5 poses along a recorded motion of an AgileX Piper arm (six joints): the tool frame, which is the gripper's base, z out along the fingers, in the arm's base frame.
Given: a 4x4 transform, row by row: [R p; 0 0 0 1], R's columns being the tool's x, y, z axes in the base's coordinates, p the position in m. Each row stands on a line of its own.
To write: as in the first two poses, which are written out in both.
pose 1, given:
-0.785 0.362 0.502 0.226
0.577 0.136 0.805 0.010
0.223 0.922 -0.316 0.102
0 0 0 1
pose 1, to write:
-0.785 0.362 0.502 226
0.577 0.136 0.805 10
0.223 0.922 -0.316 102
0 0 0 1

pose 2, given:
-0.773 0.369 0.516 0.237
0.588 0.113 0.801 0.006
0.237 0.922 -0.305 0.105
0 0 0 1
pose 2, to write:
-0.773 0.369 0.516 237
0.588 0.113 0.801 6
0.237 0.922 -0.305 105
0 0 0 1

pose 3, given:
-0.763 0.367 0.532 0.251
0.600 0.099 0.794 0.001
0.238 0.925 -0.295 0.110
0 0 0 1
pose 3, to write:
-0.763 0.367 0.532 251
0.600 0.099 0.794 1
0.238 0.925 -0.295 110
0 0 0 1

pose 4, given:
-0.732 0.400 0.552 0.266
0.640 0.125 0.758 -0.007
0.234 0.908 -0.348 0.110
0 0 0 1
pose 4, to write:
-0.732 0.400 0.552 266
0.640 0.125 0.758 -7
0.234 0.908 -0.348 110
0 0 0 1

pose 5, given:
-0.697 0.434 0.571 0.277
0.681 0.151 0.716 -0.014
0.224 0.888 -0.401 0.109
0 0 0 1
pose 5, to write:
-0.697 0.434 0.571 277
0.681 0.151 0.716 -14
0.224 0.888 -0.401 109
0 0 0 1

